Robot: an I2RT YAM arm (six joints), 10 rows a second.
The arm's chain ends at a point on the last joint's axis. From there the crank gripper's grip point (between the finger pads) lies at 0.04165 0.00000 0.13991 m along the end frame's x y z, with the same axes.
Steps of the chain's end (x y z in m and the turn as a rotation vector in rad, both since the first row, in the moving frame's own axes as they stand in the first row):
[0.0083, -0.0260, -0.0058, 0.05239, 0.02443, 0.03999]
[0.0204, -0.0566, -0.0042, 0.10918, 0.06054, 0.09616]
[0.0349, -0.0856, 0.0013, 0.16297, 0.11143, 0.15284]
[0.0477, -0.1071, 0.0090, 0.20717, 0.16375, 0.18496]
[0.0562, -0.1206, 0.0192, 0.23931, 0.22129, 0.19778]
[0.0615, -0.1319, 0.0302, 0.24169, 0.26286, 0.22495]
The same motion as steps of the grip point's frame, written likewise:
[0.0118, -0.0316, -0.0070, 0.05239, 0.02443, 0.03999]
[0.0293, -0.0673, -0.0076, 0.10918, 0.06054, 0.09616]
[0.0513, -0.1003, -0.0055, 0.16297, 0.11143, 0.15284]
[0.0716, -0.1252, -0.0017, 0.20717, 0.16375, 0.18496]
[0.0879, -0.1411, 0.0038, 0.23931, 0.22129, 0.19778]
[0.0985, -0.1502, 0.0119, 0.24169, 0.26286, 0.22495]

